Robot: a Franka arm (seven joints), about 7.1 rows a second.
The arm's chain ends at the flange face. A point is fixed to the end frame.
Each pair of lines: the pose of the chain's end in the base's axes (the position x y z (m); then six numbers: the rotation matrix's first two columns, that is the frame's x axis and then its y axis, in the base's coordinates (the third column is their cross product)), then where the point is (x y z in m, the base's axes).
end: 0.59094 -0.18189 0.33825 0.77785 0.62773 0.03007 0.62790 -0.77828 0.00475
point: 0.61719 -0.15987 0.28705
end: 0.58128 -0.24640 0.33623 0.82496 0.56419 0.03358 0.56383 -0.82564 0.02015
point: 0.60979 -0.22709 0.28515
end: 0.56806 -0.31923 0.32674 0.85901 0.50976 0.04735 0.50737 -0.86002 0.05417
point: 0.59926 -0.30296 0.27618
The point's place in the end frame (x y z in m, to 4 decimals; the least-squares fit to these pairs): 0.0327 -0.0009 0.0522
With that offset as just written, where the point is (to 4 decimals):
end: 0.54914 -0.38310 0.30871 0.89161 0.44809 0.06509 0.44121 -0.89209 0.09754
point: 0.5832 -0.3707 0.2589
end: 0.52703 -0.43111 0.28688 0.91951 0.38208 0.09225 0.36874 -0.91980 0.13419
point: 0.5639 -0.4225 0.2383
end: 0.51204 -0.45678 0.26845 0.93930 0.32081 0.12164 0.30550 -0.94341 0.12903
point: 0.5506 -0.4498 0.2209
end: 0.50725 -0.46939 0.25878 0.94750 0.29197 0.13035 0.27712 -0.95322 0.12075
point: 0.5463 -0.4631 0.2116
